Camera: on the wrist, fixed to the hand. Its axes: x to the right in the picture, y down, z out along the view.
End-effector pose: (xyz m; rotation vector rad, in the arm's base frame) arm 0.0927 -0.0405 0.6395 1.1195 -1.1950 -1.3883
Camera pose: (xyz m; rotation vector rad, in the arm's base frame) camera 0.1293 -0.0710 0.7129 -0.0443 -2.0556 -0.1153
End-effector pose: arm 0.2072 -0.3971 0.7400 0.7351 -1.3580 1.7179
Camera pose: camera 0.1299 -0.3682 0.7110 -0.1413 1.2739 -2.0718
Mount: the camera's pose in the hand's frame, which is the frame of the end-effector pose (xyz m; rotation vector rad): 0.0217 0.0784 -0.0323 0.4886 -0.4231 1.5045
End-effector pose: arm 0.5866 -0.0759 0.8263 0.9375 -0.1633 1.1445
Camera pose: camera 0.5204 -0.0306 0.8613 1.5269 -1.1062 2.3967
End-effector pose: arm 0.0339 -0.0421 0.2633 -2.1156 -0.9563 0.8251
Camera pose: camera 0.0999 -0.0747 0.2159 -1.9457 0.8736 1.9589
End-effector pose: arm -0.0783 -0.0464 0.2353 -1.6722 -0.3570 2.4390
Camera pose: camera -0.0559 -0.1124 0.1823 0.7379 -1.1583 -1.8880
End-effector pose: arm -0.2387 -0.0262 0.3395 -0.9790 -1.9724 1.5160
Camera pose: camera -0.2091 0.0215 0.2723 1.5372 0.4713 -2.0381
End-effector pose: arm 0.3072 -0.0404 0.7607 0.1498 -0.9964 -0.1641
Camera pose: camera 0.3514 0.0334 0.7769 -0.2271 -1.3190 1.4770
